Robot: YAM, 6 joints.
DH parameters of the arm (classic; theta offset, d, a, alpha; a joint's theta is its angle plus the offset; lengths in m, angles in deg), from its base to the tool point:
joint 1: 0 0.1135 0.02 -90
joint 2: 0 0 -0.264 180
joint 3: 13.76 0 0.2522 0
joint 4: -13.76 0 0.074 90
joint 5: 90 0 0 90
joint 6: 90 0.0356 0 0
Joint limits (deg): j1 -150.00..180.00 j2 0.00..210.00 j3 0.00..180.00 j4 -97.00..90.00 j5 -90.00..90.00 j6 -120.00..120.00
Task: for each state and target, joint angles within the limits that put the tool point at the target. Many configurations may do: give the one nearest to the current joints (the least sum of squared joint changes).
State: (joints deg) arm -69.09 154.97 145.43 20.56 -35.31 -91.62
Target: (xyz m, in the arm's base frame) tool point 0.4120 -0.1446 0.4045
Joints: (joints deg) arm -22.82 105.21 100.75 1.82 -48.07 -91.62
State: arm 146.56 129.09 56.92 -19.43 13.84 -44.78
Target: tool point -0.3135 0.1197 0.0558
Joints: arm 160.44 118.28 58.09 -21.05 12.71 -44.78
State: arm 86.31 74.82 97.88 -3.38 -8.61 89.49
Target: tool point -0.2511 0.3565 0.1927
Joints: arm 124.26 112.39 77.40 -7.47 -11.10 89.49
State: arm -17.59 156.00 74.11 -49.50 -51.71 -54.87
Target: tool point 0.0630 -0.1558 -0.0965
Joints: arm -76.00 163.17 56.78 -53.60 -41.18 -54.87
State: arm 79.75 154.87 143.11 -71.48 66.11 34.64
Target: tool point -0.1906 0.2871 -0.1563
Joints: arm 128.73 182.61 112.09 -78.74 60.38 34.64
